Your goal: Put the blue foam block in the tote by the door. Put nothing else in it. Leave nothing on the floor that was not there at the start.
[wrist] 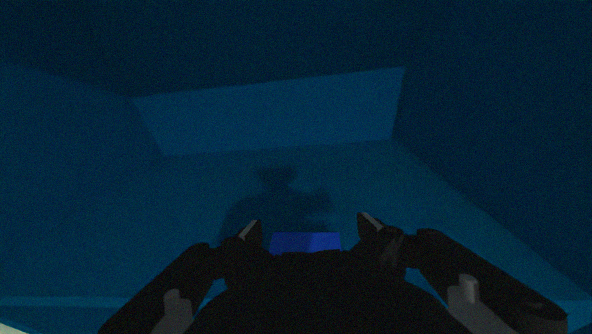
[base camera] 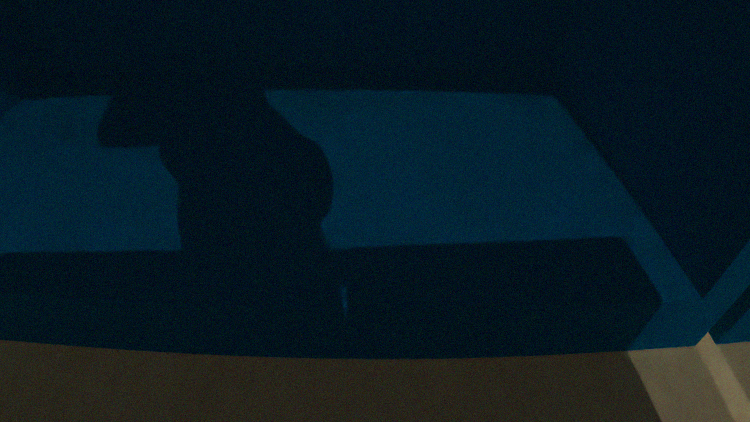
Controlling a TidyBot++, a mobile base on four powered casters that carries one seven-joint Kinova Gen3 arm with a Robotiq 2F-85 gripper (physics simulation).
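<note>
The blue tote fills most of both views; its side stands close in front of the base, and the wrist view looks down into it. The blue foam block shows as a brighter blue piece low in the middle of the wrist view, inside the tote, its near part hidden by the gripper's dark body. My gripper is open and empty above the tote's inside, with the block showing between and below its spread fingers. How far the block is below them is hard to tell.
A brown floor runs along the bottom of the base view, with a lit patch at the right. A dark shadow of the arm falls on the tote's side, and another on its inside. The tote's walls stand around the gripper. The light is dim.
</note>
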